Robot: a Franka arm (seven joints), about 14 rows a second.
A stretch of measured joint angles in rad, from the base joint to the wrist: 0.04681 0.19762 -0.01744 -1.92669 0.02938 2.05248 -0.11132; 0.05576 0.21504 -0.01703 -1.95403 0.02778 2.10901 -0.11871; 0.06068 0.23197 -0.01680 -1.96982 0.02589 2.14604 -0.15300; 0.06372 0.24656 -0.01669 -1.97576 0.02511 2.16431 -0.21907; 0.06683 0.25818 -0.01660 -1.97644 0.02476 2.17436 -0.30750; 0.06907 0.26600 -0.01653 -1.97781 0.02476 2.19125 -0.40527; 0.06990 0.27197 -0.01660 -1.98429 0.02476 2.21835 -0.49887; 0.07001 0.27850 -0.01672 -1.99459 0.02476 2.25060 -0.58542; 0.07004 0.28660 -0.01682 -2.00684 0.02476 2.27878 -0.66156
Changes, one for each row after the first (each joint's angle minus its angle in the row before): 0.00895 0.01742 0.00041 -0.02734 -0.00160 0.05653 -0.00739; 0.00492 0.01693 0.00023 -0.01579 -0.00189 0.03703 -0.03429; 0.00304 0.01459 0.00011 -0.00594 -0.00078 0.01827 -0.06607; 0.00311 0.01162 0.00009 -0.00068 -0.00035 0.01005 -0.08843; 0.00224 0.00782 0.00007 -0.00137 0.00000 0.01689 -0.09777; 0.00083 0.00597 -0.00007 -0.00648 0.00000 0.02710 -0.09360; 0.00011 0.00653 -0.00012 -0.01030 0.00000 0.03225 -0.08655; 0.00003 0.00810 -0.00010 -0.01225 0.00000 0.02818 -0.07614
